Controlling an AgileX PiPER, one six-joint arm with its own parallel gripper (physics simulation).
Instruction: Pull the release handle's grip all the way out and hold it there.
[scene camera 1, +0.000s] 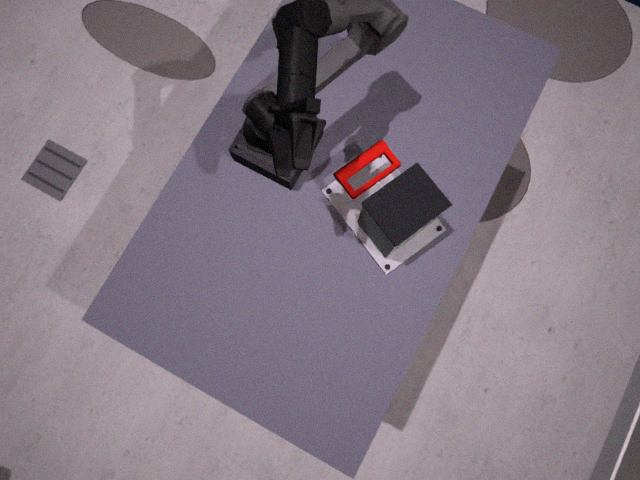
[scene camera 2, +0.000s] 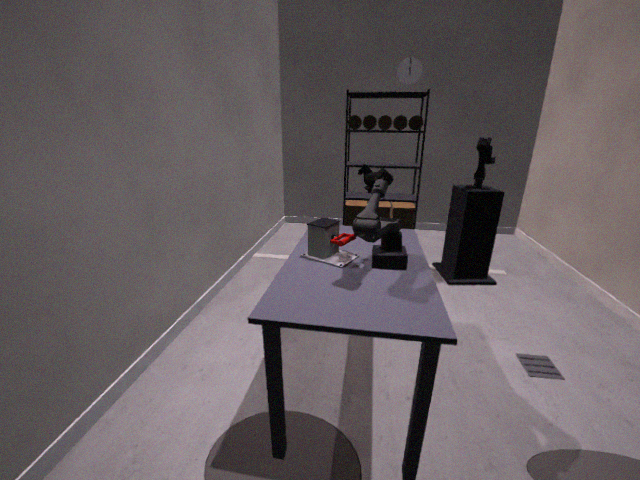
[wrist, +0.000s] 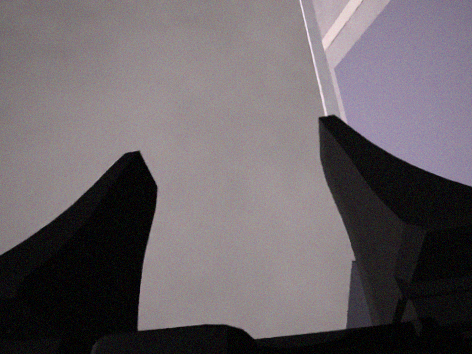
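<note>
The release handle's red grip (scene camera 1: 359, 163) (scene camera 2: 346, 241) is a rectangular ring. It stands out from the side of a dark-topped grey-green housing (scene camera 1: 406, 204) (scene camera 2: 323, 241), above a white base plate (scene camera 1: 413, 249) with dark bolts. How far the grip is out of the housing is hard to tell. My gripper (scene camera 1: 293, 168) (scene camera 2: 362, 169) (wrist: 231, 154) is open and empty. It is raised high over the table, well above the grip and apart from it; in scene camera 1 it shows left of the grip. The grip does not show in the wrist view.
The housing stands on a blue-grey table (scene camera 1: 248, 289) (scene camera 2: 356, 304). My arm's black base (scene camera 1: 266, 165) (scene camera 2: 389, 257) stands beside the plate. Behind the table are a shelf rack (scene camera 2: 387, 95) and a black pedestal (scene camera 2: 470, 235) with another arm on it. A grey wall (scene camera 2: 155, 155) is at the left.
</note>
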